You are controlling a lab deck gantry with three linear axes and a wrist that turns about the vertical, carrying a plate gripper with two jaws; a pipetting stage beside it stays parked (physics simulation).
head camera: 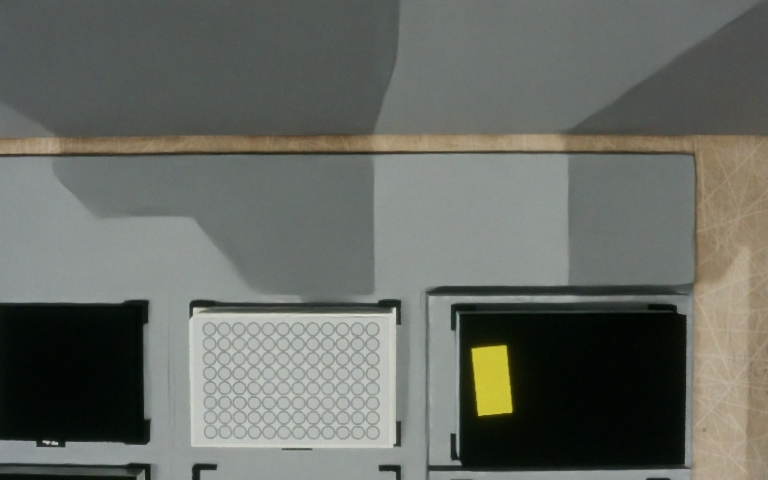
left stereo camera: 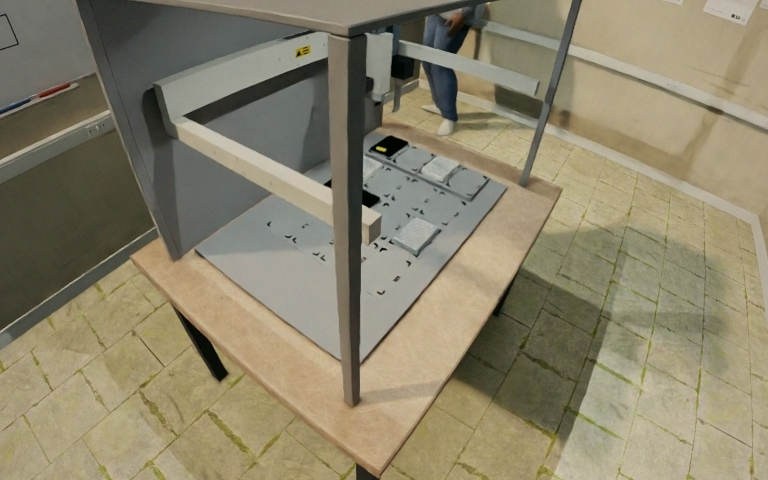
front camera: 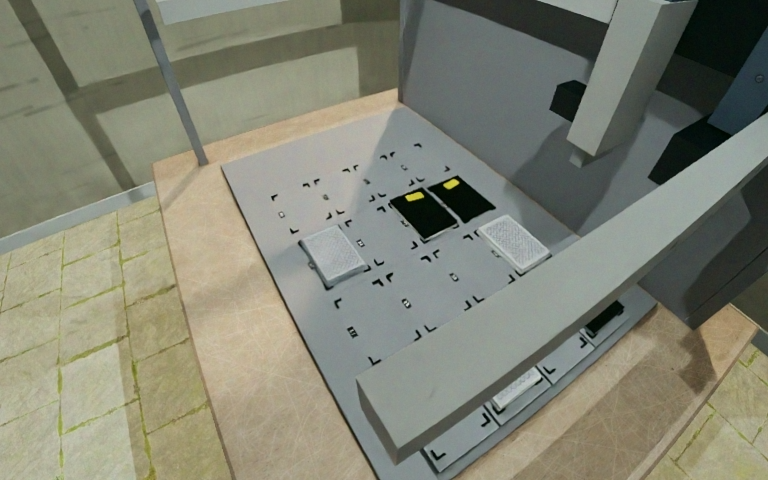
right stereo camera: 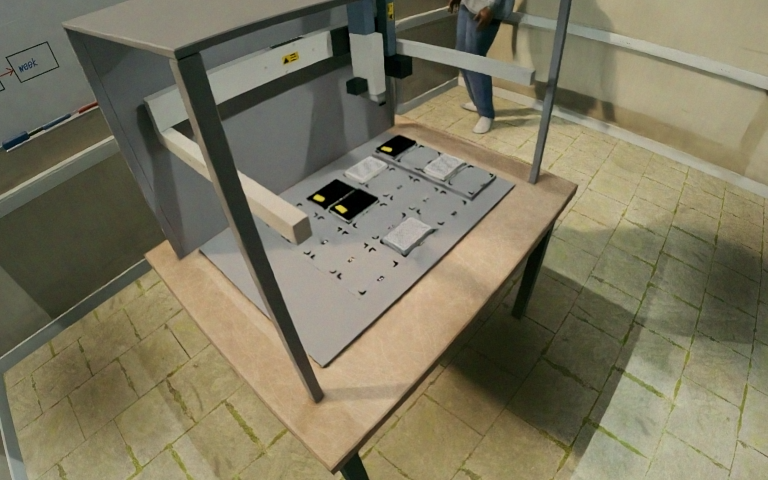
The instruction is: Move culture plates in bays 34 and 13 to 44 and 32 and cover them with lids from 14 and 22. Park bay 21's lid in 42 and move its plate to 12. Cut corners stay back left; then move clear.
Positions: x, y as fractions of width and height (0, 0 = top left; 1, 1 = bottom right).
Labels:
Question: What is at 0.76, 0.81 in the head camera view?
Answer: A black lid.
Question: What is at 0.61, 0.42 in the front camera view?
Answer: A black lid.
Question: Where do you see a black lid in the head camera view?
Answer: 0.10, 0.79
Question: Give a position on a black lid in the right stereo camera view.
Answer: At 0.47, 0.42

